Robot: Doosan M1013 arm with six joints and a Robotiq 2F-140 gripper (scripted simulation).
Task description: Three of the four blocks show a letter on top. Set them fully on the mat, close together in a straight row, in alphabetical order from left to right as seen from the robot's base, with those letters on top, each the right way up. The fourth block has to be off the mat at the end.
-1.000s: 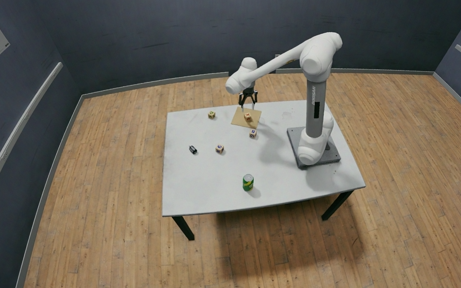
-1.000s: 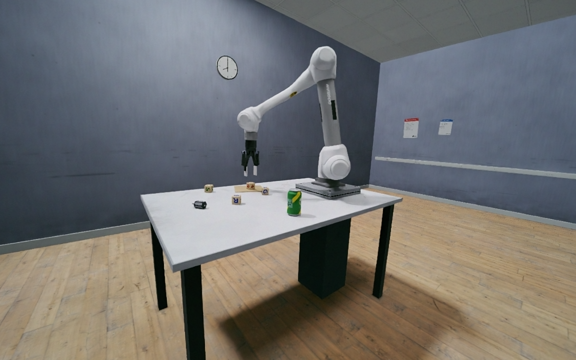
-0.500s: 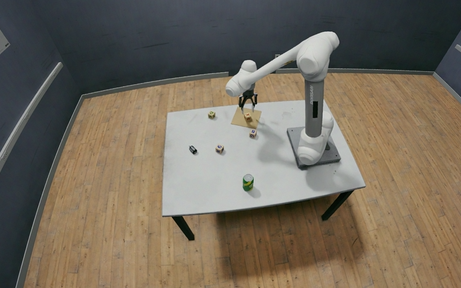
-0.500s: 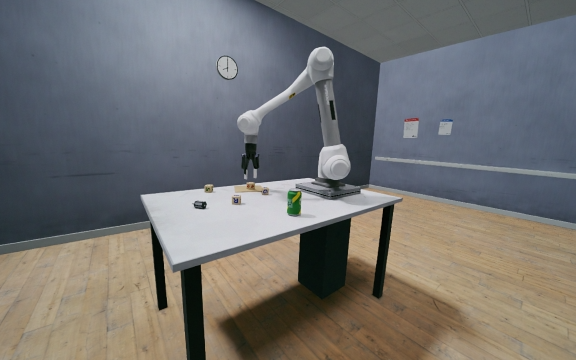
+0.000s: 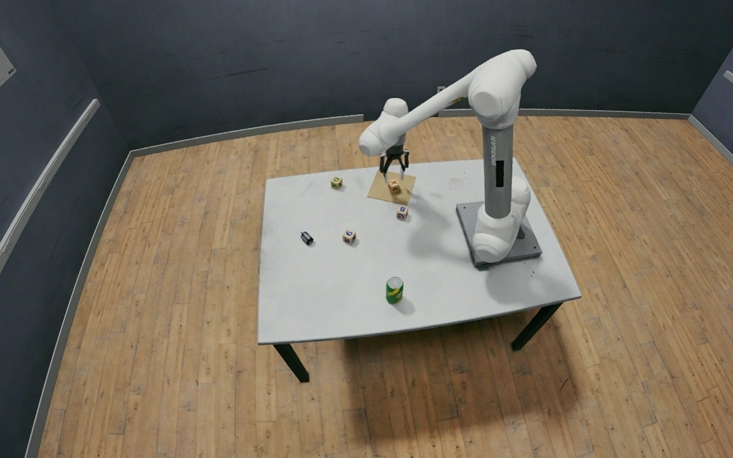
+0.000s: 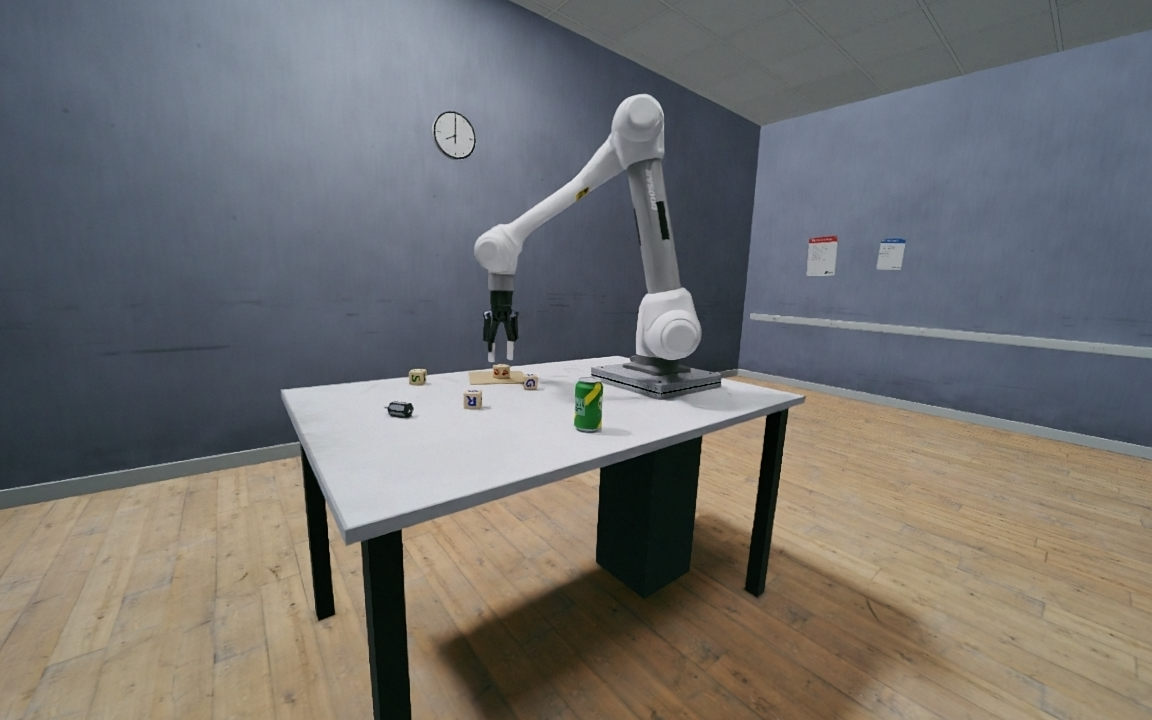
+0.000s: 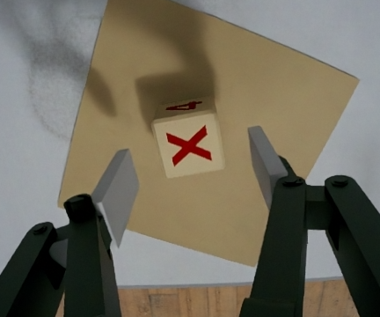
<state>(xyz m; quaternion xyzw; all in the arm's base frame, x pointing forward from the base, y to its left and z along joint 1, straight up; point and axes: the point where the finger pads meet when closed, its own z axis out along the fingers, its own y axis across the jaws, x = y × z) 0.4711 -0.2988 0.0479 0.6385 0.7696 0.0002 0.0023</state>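
My hand is 2 cm to the left of the tan mat and 9 cm above it. The rest, counted from my hand: black object 42 cm ahead, 27 cm to the left, 8 cm below; block 22 cm ahead, 29 cm to the left, 7 cm below; can 6 cm ahead, 59 cm to the left, 3 cm below.
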